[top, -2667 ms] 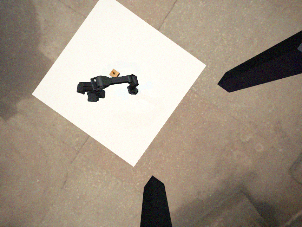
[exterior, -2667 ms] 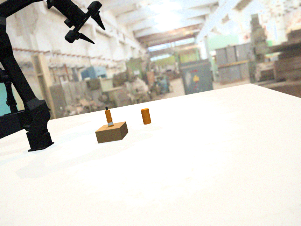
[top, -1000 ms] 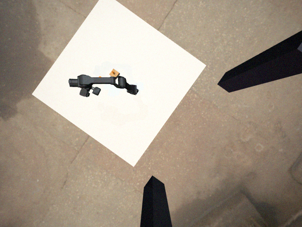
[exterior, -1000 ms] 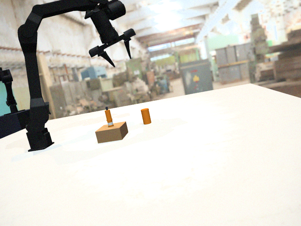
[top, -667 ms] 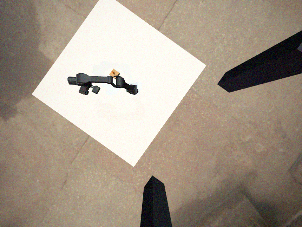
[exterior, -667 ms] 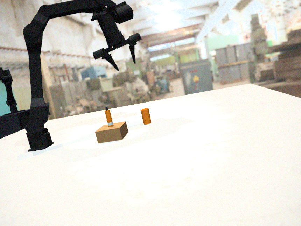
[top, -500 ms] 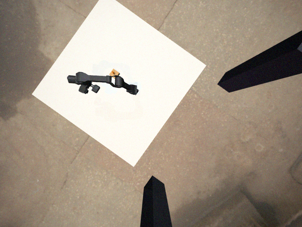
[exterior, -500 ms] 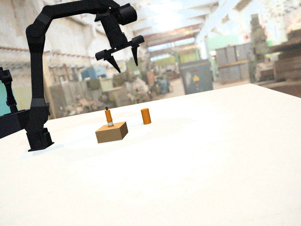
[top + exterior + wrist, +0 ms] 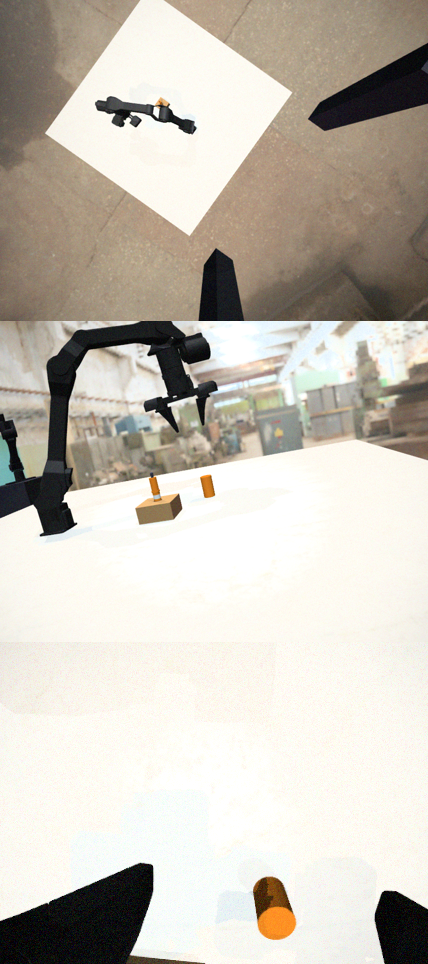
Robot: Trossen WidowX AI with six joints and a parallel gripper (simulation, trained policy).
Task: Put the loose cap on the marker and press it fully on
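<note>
The orange cap lies 14 cm below my gripper tip, 8 cm to the right of it and 3 cm ahead of it. Also, from my gripper tip: orange marker (20 cm to the right, 9 cm below, 6 cm behind); then tan holder block (20 cm to the right, 15 cm below, 6 cm behind).
</note>
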